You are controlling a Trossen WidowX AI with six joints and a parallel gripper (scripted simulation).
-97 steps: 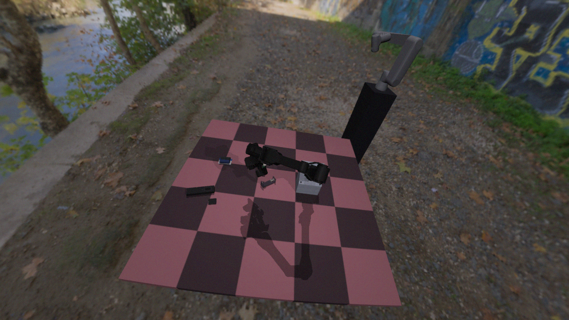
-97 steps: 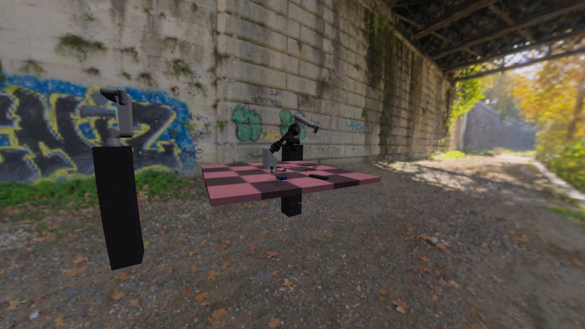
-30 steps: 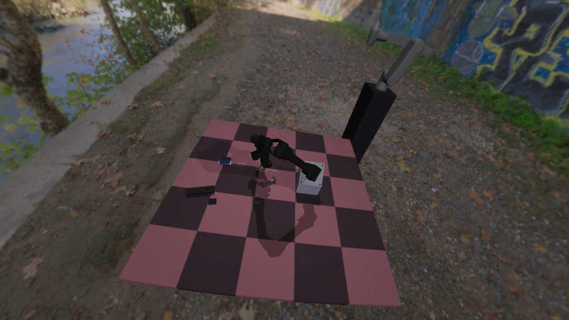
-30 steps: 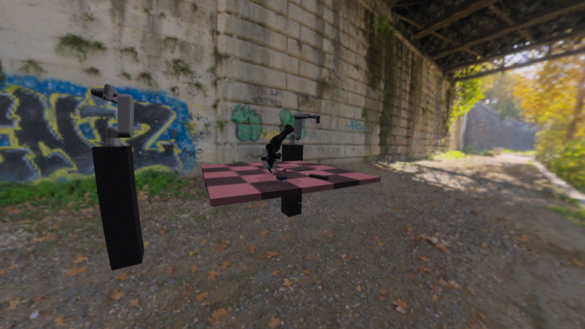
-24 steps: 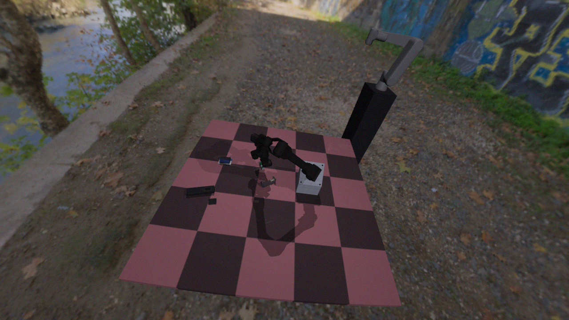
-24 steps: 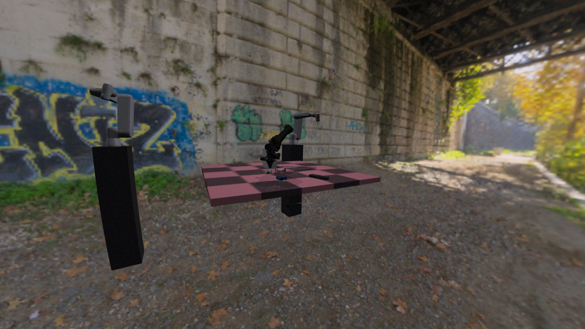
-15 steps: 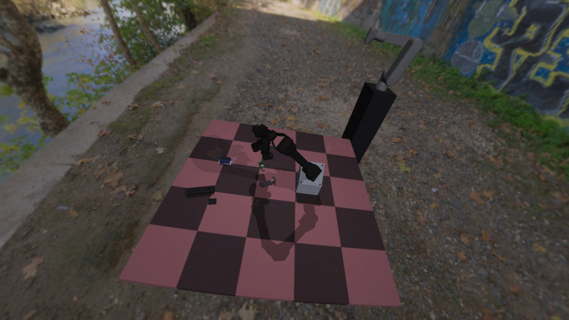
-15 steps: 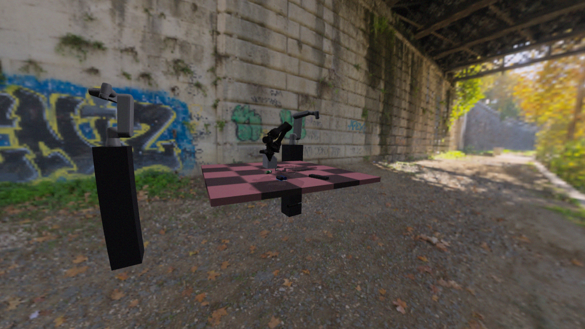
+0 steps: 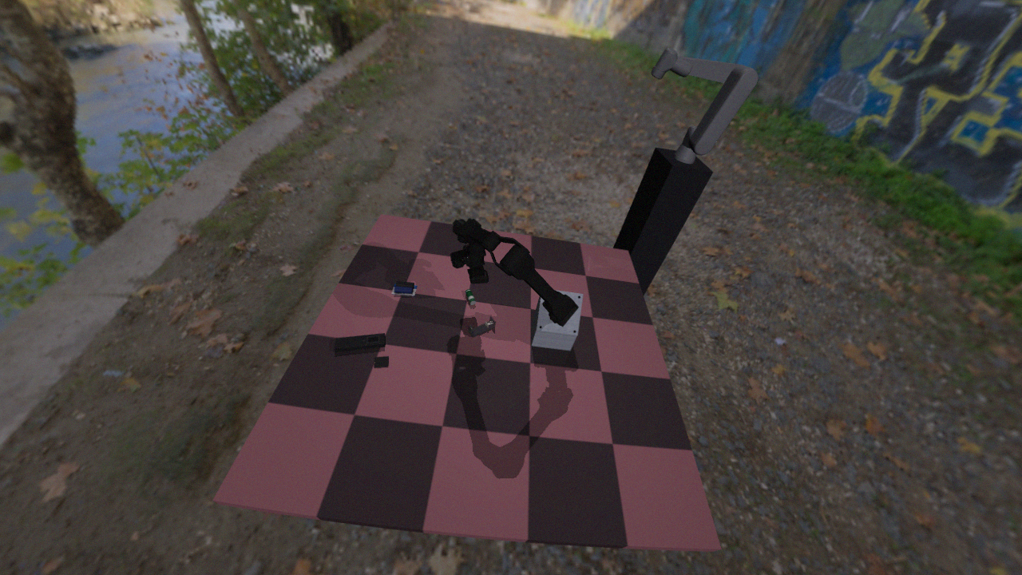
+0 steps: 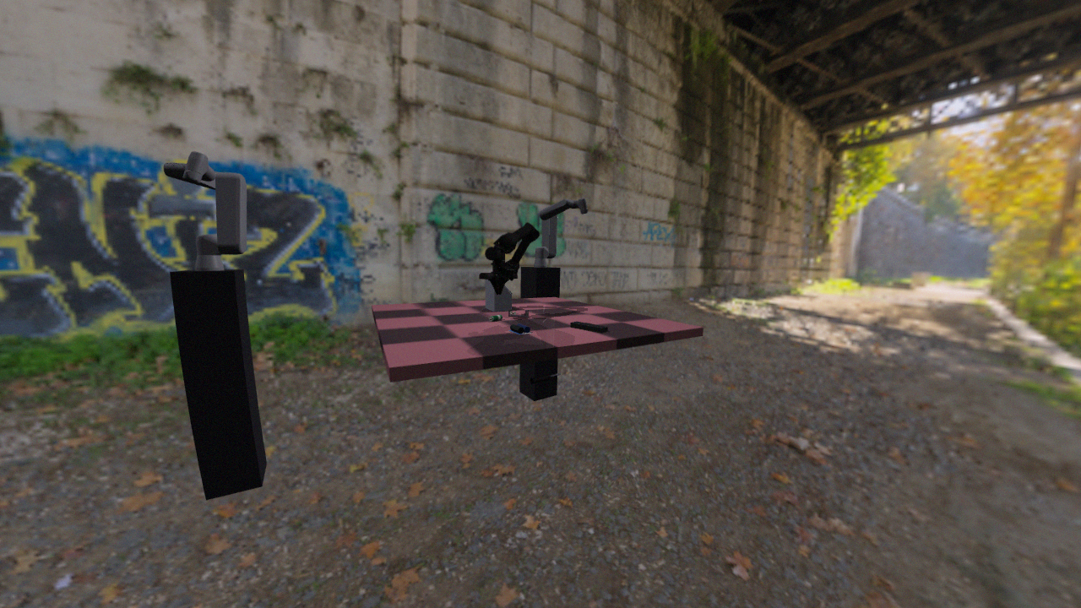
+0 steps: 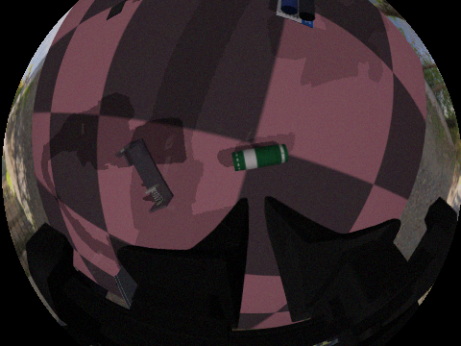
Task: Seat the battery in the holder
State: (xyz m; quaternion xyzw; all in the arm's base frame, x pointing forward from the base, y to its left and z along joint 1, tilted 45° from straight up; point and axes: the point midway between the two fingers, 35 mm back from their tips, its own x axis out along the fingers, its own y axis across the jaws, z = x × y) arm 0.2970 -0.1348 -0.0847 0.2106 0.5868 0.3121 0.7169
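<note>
Now: gripper tip 20 mm to the left of the battery and 110 mm above it. Also, from my gripper tip: long black bar 370 mm ahead, 230 mm to the left, 110 mm below; small black block 290 mm ahead, 300 mm to the left, 120 mm below.
</note>
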